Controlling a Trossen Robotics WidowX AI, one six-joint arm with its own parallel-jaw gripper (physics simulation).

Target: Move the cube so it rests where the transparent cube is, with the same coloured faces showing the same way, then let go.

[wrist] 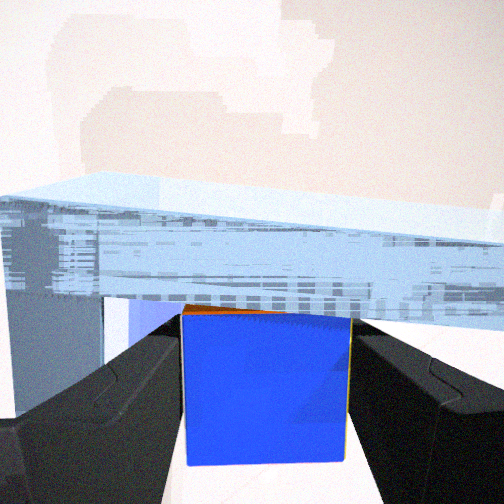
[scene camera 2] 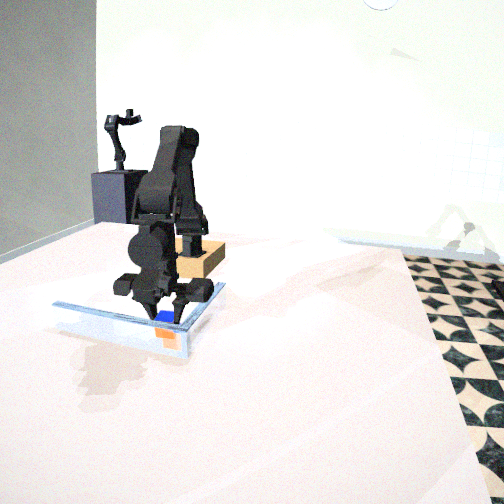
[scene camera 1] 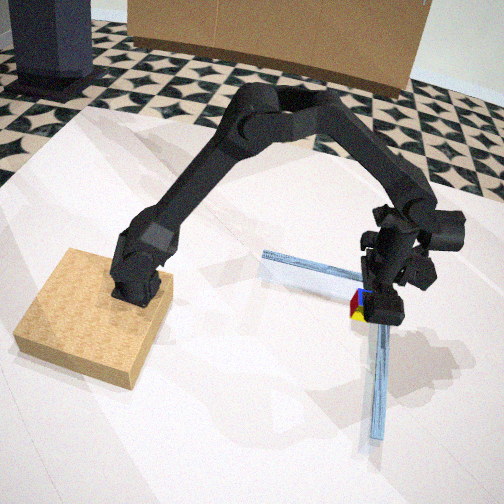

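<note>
The cube (scene camera 1: 357,303) shows blue, yellow and red faces in scene camera 1 and sits in the inner corner of two pale-blue glassy rails. In scene camera 2 it shows blue above orange (scene camera 2: 166,325). In the wrist view its blue face (wrist: 266,388) fills the space between the two dark fingers, with an orange edge on top. My gripper (scene camera 1: 372,305) is shut on the cube, down at the table surface. I cannot make out a separate transparent cube.
A wooden block (scene camera 1: 93,316) carries the arm's base at the left. Two glassy rails (scene camera 1: 378,375) form an L on the table. A dark box (scene camera 2: 112,196) stands behind the arm. Checkered floor lies beyond the table edge.
</note>
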